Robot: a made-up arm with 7 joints.
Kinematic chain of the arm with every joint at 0, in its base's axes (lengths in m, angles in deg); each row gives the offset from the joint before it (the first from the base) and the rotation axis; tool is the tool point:
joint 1: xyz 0 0.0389 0 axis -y
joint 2: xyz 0 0.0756 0 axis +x
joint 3: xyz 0 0 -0.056 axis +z
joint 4: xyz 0 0 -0.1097 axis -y
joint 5: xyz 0 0 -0.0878 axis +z
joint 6: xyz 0 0 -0.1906 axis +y
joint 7: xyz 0 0 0 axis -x
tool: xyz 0 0 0
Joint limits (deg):
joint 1: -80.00..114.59
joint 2: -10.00..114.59
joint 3: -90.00..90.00
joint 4: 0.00..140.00
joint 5: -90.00..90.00
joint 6: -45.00..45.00
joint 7: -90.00..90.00
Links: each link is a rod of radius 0.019 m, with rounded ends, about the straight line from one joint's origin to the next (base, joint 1, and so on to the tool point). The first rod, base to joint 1, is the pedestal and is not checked.
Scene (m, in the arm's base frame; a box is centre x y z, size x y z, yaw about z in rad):
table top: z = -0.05
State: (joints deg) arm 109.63 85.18 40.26 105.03 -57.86 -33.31 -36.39
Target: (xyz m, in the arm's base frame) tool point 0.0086 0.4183 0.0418
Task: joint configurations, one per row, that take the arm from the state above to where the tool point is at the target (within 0.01 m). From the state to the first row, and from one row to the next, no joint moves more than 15 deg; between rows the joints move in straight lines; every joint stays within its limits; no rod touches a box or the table.
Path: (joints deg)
1: 107.51 72.76 48.55 103.37 -57.86 -33.31 -36.39
2: 105.38 60.34 56.83 101.72 -57.86 -33.31 -36.39
3: 103.26 47.92 65.12 100.06 -57.86 -33.31 -36.39
4: 101.14 35.51 73.41 98.41 -57.86 -33.31 -36.39
5: 99.01 23.09 81.69 96.75 -57.86 -33.31 -36.39

